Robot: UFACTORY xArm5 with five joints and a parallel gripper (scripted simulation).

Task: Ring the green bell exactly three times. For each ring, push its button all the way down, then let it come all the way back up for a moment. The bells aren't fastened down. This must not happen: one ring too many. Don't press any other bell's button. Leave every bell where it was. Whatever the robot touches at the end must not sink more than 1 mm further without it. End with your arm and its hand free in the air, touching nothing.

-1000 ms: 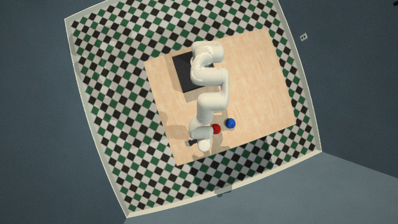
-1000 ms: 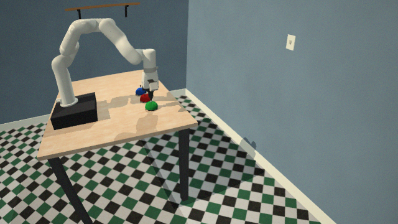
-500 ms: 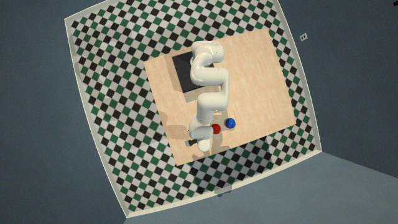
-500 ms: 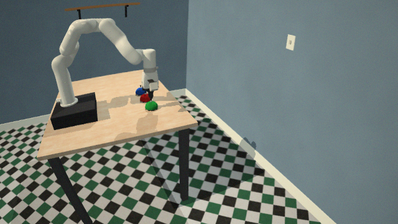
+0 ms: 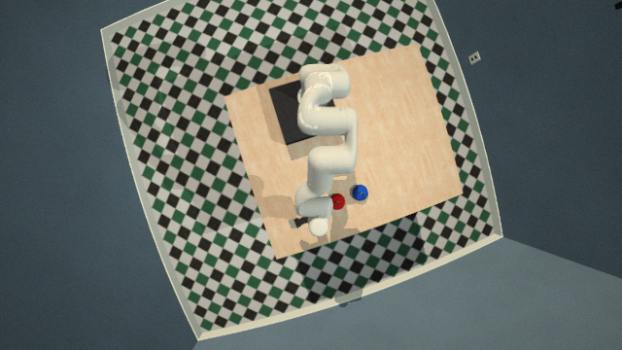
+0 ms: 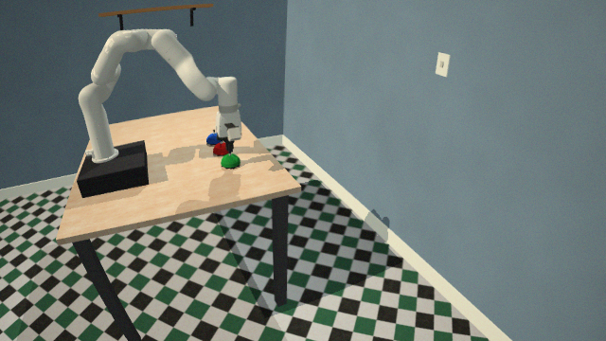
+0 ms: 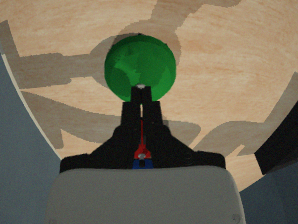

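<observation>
The green bell lies 4 cm below my hand. The rest, counted from my hand: blue bell (5 cm behind, 26 cm to the left, 4 cm below); red bell (3 cm behind, 13 cm to the left, 4 cm below).
</observation>
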